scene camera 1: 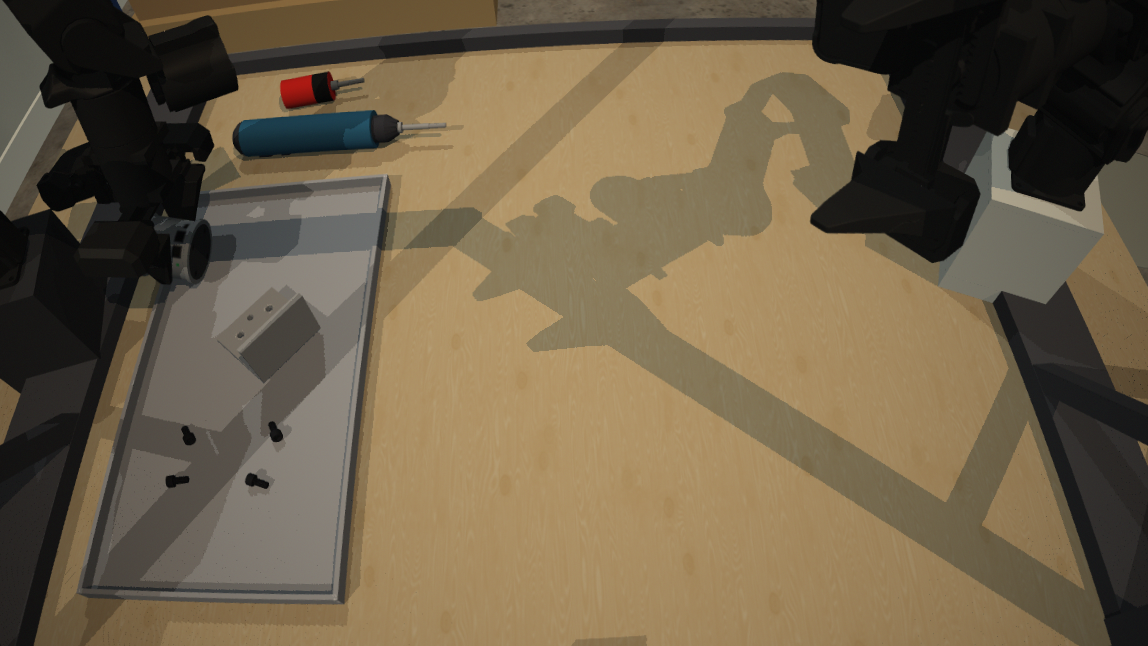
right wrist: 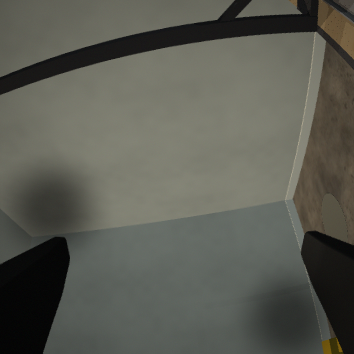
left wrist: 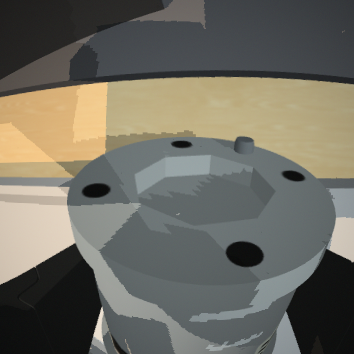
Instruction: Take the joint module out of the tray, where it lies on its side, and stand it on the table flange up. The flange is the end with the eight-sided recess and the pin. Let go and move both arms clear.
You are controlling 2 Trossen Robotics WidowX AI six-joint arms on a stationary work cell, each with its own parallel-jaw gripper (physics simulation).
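Places are measured from the left arm's base along level axes (x ahead, y left, z up), in metres.
Pixels of known places: left gripper, fingertip midpoint: (scene camera 1: 177,260) (left wrist: 191,241); right gripper, fingertip midpoint: (scene camera 1: 833,134) (right wrist: 188,248); right arm's base, link origin: (scene camera 1: 1046,175).
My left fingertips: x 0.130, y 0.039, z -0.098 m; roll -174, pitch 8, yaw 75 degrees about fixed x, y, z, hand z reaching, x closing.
Behind a point stands the place of what it marks.
The grey joint module (scene camera 1: 183,258) {x 0.153, y 0.008, z -0.066 m} (left wrist: 190,300) {x 0.115, y 0.047, z -0.043 m} lies on its side at the tray's back left in the scene view, its dark open end facing right. In the left wrist view its flange, with eight-sided recess and pin, faces the camera. My left gripper (scene camera 1: 164,220) (left wrist: 191,241) {x 0.130, y 0.039, z -0.098 m} is shut on the module, one finger on each side; its fingertips are hidden. The grey tray (scene camera 1: 365,321) {x 0.307, y -0.086, z -0.106 m} lies on the left of the table (scene camera 1: 642,449) {x 0.502, y -0.263, z -0.121 m}. My right gripper (scene camera 1: 891,212) (right wrist: 188,248) {x 0.553, y -0.293, z 0.220 m} is open and empty, at the right of the scene view, far from the module.
A grey block with holes (scene camera 1: 280,337) {x 0.237, y -0.097, z -0.082 m} and several black screws (scene camera 1: 256,480) {x 0.197, y -0.207, z -0.111 m} lie in the tray. A blue screwdriver-like tool (scene camera 1: 309,133) {x 0.278, y 0.161, z -0.088 m} and a red one (scene camera 1: 298,90) {x 0.267, y 0.250, z -0.093 m} lie behind it. A pale box (scene camera 1: 1023,249) {x 0.863, y -0.226, z -0.043 m} stands at the right edge by the right arm.
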